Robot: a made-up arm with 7 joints.
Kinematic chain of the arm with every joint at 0, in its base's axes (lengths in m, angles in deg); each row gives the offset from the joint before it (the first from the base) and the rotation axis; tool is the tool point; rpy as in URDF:
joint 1: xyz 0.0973 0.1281 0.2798 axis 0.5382 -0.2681 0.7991
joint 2: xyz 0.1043 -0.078 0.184 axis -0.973 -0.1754 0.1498
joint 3: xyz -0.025 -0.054 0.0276 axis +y
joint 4: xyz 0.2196 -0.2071 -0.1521 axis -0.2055 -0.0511 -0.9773
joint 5: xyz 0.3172 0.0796 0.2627 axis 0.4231 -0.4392 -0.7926
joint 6: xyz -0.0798 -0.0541 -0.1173 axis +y
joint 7: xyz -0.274 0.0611 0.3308 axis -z
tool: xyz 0.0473 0.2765 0.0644 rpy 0 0 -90
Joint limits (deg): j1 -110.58..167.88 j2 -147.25..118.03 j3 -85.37..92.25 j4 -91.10..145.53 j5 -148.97..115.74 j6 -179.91..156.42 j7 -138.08..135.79
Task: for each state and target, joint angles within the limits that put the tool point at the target. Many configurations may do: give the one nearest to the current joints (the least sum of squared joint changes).
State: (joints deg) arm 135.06 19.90 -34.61 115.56 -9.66 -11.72 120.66
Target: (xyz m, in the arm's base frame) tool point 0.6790 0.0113 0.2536
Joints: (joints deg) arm 164.32 8.37 -68.80 105.66 -14.15 -19.03 134.67
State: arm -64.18 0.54 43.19 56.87 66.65 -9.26 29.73
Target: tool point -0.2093 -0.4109 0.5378
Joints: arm -106.48 8.24 75.75 62.59 64.12 -12.89 44.99
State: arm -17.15 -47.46 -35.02 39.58 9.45 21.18 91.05
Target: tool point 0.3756 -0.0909 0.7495
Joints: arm -16.55 -12.54 -18.82 40.27 38.91 -32.75 97.40
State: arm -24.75 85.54 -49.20 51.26 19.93 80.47 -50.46
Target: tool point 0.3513 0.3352 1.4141
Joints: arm -9.74 39.06 -30.25 57.77 31.93 78.18 -51.55
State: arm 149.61 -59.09 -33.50 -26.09 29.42 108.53 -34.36
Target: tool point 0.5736 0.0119 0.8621
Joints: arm 153.97 -87.71 -29.49 -55.40 -17.72 107.17 -4.58
